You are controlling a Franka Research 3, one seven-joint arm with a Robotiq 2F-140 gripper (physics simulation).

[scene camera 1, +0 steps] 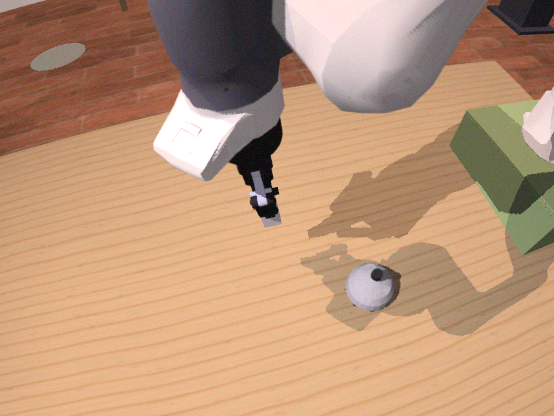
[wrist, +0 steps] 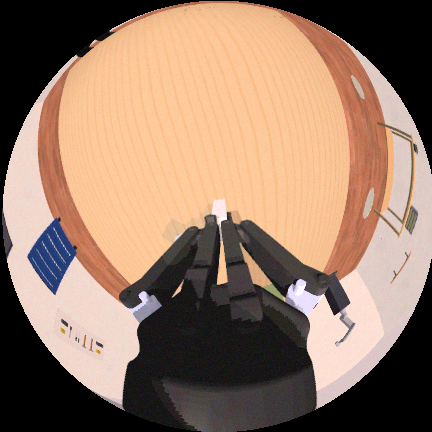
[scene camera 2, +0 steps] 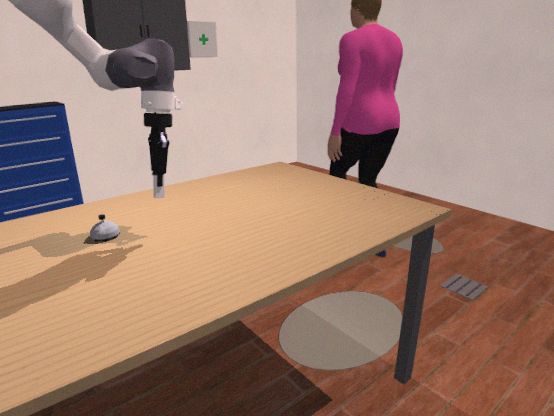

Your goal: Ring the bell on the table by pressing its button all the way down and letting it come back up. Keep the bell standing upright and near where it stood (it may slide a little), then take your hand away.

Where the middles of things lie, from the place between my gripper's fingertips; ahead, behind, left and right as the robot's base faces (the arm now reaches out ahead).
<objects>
Now: the bell (scene camera 1: 367,294) 14 cm behind my hand, 11 cm to the left of it and 8 cm below it.
</objects>
